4 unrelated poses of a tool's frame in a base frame.
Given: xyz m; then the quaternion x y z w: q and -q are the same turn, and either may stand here.
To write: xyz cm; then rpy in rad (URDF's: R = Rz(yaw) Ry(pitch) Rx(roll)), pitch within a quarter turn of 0, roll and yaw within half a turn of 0. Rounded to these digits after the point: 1 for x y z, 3 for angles.
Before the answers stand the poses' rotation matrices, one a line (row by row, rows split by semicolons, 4 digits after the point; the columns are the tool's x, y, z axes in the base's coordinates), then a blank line. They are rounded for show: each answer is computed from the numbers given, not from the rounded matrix.
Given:
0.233 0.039 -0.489 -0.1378 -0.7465 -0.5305 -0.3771
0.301 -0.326 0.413 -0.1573 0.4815 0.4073 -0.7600
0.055 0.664 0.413 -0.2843 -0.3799 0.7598 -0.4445
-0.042 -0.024 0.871 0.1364 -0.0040 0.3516 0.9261
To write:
-0.6776 -0.1944 0.7093; 0.6059 0.3991 0.6882; -0.4169 0.8961 -0.1526
0.2046 0.4676 -0.8599; -0.7705 0.6188 0.1531; 0.6037 0.6313 0.4869
-0.4432 0.8914 -0.0943; -0.4594 -0.3162 -0.8300; -0.7697 -0.3245 0.5497
0.7527 -0.6524 0.0885; 0.6502 0.7155 -0.2555; 0.1033 0.2499 0.9628

23.3 3.9 -48.9 1.740 0.430 2.412
30.1 -32.6 41.3 0.914 -0.648 -1.311
5.5 66.4 41.3 -0.533 0.878 -2.338
-4.2 -2.4 87.1 0.254 -0.104 0.712

